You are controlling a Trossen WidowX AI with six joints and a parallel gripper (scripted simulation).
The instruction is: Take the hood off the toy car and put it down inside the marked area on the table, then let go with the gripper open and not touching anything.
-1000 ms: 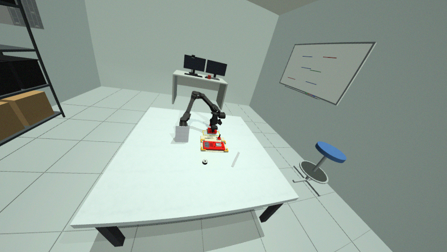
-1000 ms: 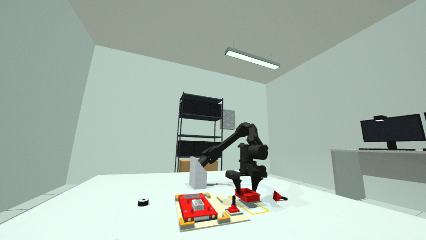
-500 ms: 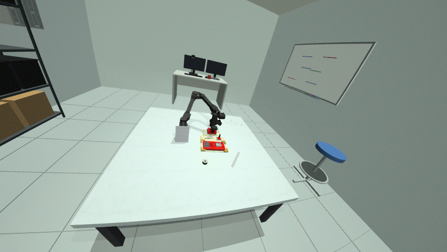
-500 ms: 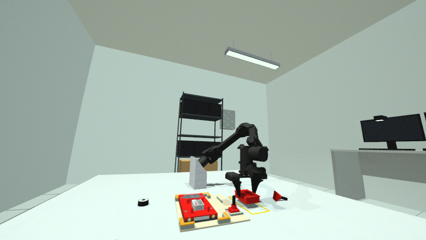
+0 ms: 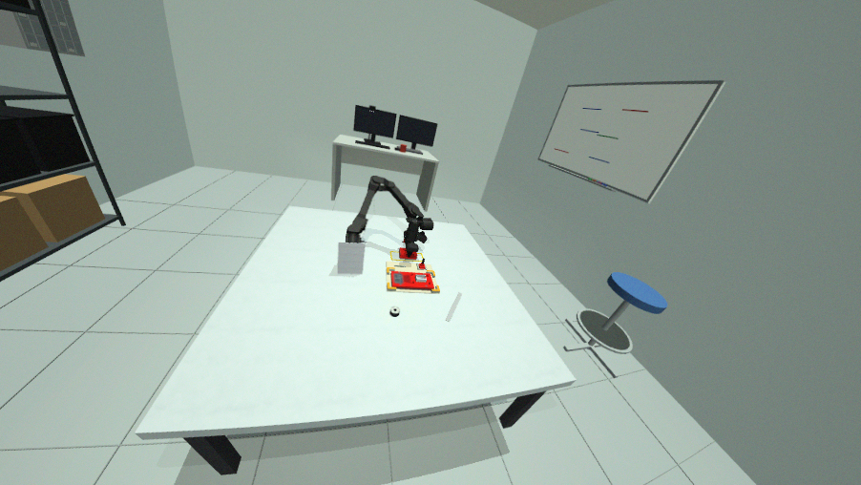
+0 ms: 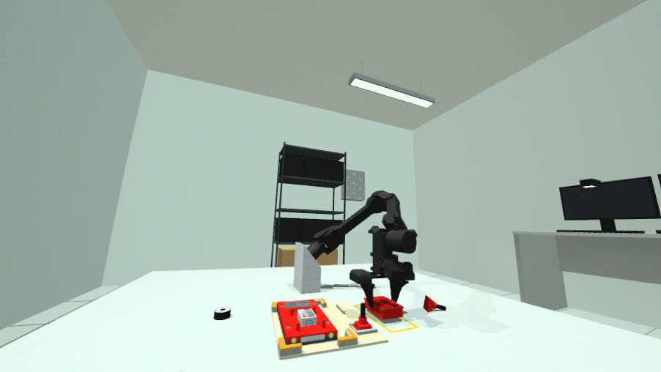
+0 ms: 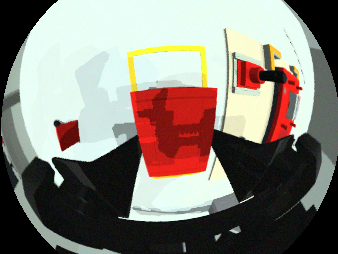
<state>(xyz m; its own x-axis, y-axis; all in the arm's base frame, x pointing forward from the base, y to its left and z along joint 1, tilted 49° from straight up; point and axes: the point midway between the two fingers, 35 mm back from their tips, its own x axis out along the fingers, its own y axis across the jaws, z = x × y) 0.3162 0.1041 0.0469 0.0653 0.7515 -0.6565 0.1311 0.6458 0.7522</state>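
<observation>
My gripper tip is right at the hood. Round my gripper tip: black wheel: 40 cm to the right, 15 cm behind, 1 cm below; grey strip: 39 cm to the right, 13 cm ahead, 2 cm below.
</observation>
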